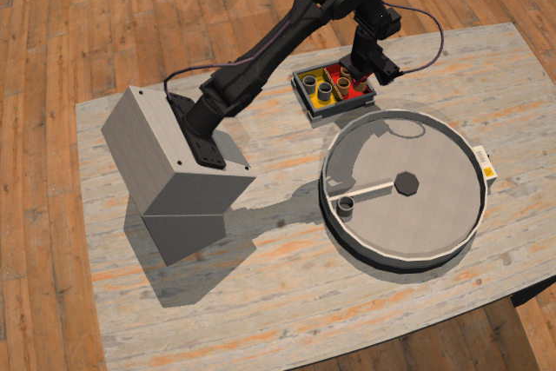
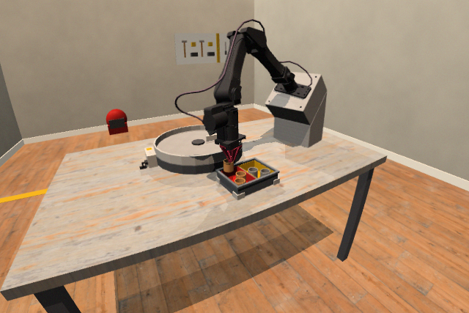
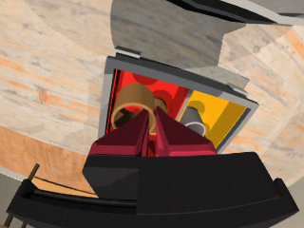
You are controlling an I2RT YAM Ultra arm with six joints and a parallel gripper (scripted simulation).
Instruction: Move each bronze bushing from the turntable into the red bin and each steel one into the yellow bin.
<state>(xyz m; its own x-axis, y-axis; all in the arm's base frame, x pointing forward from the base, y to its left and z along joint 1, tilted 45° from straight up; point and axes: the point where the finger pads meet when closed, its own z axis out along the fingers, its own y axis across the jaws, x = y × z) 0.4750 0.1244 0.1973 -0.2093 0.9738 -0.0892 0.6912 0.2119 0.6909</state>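
Now: hand 4 cm to the right of the red bin and 7 cm above it. The rest, counted from my hand: turntable: 31 cm to the right, 3 cm below; then two-part bin tray: 4 cm behind, 4 cm to the left, 6 cm below; then yellow bin: 9 cm behind, 4 cm to the left, 7 cm below.
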